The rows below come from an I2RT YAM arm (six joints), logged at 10 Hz.
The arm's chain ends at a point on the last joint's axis. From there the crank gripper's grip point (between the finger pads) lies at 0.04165 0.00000 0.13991 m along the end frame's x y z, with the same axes.
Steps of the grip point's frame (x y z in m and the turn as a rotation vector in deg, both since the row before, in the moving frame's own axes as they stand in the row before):
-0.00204 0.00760 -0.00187 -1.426 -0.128 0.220
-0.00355 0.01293 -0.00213 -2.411 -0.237 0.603
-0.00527 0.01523 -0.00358 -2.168 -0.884 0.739
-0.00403 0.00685 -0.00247 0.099 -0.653 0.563
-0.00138 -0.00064 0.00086 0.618 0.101 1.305
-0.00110 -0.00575 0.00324 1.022 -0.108 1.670
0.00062 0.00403 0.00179 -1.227 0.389 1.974
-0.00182 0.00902 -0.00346 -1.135 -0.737 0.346
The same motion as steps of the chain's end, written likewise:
-0.00172 0.00396 -0.00192 -1.426 -0.128 0.220
-0.00294 0.00661 -0.00217 -2.411 -0.237 0.603
-0.00307 0.00940 -0.00410 -2.168 -0.884 0.739
-0.00243 0.00669 -0.00294 0.099 -0.653 0.563
-0.00163 -0.00008 0.00094 0.618 0.101 1.305
-0.00085 -0.00446 0.00317 1.022 -0.108 1.670
-0.00025 -0.00041 0.00212 -1.227 0.389 1.974
-0.00001 0.00600 -0.00395 -1.135 -0.737 0.346

